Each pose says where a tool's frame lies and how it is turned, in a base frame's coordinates. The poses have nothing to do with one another.
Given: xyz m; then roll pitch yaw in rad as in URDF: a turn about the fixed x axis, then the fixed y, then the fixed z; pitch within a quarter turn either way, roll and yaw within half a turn.
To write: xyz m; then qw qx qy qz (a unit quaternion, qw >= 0). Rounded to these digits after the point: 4 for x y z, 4 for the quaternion.
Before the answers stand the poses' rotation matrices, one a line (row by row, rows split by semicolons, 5 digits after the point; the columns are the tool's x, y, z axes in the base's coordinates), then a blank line. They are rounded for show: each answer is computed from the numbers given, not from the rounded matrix.
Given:
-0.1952, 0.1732, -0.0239, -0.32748, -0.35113, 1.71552
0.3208, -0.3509, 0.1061, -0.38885, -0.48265, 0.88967
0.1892, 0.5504, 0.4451, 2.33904, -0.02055, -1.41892
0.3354, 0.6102, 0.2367, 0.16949, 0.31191, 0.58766
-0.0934, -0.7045, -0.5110, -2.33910, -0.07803, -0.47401
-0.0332, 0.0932, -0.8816, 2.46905, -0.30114, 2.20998
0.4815, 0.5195, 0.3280, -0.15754, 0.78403, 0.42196
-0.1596, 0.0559, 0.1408, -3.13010, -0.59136, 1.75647
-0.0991, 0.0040, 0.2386, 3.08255, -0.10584, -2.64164
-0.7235, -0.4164, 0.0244, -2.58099, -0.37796, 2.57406
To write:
-0.13542 -0.95291 -0.27133; 0.92917 -0.02707 -0.36866; 0.34396 -0.30203 0.88908
0.55774 -0.60807 -0.56496; 0.68812 0.71936 -0.09492; 0.46413 -0.33582 0.81964
0.15126 -0.68911 -0.70869; -0.98828 -0.09052 -0.12291; 0.02055 0.71898 -0.69473
0.79208 -0.50339 0.34525; 0.52766 0.84901 0.02732; -0.30688 0.16054 0.93811
0.88704 -0.26733 0.37643; -0.45507 -0.64388 0.61508; 0.07795 -0.71690 -0.69280
-0.56970 0.73804 0.36158; 0.76647 0.31834 0.55785; 0.29661 0.59494 -0.74704
0.64597 -0.50555 0.57197; 0.28999 0.85562 0.42875; -0.70614 -0.11109 0.69930
-0.15326 0.98156 -0.11421; 0.81591 0.19089 0.54575; 0.55749 -0.00954 -0.83013
-0.87269 -0.47308 -0.12084; -0.47670 0.87906 0.00123; 0.10564 0.05868 -0.99267
-0.78371 0.28982 -0.54936; 0.49961 0.81963 -0.28034; 0.36903 -0.49417 -0.78716

-0.1952, 0.1732, -0.0239, 0.6570, 0.0254, -0.2341, 0.7162
0.3208, -0.3509, 0.1061, 0.8799, -0.0684, -0.2924, 0.3683
0.1892, 0.5504, 0.4451, 0.3025, 0.6958, -0.6027, -0.2473
0.3354, 0.6102, 0.2367, 0.9459, 0.0352, 0.1724, 0.2725
-0.0934, -0.7045, -0.5110, 0.3709, -0.8977, 0.2012, -0.1265
-0.0332, 0.0932, -0.8816, 0.0200, 0.4634, 0.8116, 0.3551
0.4815, 0.5195, 0.3280, 0.8946, -0.1509, 0.3572, 0.2223
-0.1596, 0.0559, 0.1408, 0.2278, -0.6095, -0.7373, -0.1818
-0.0991, 0.0040, 0.2386, 0.0585, 0.2454, -0.9675, -0.0155
-0.7235, -0.4164, 0.0244, 0.2494, -0.2144, -0.9207, 0.2103

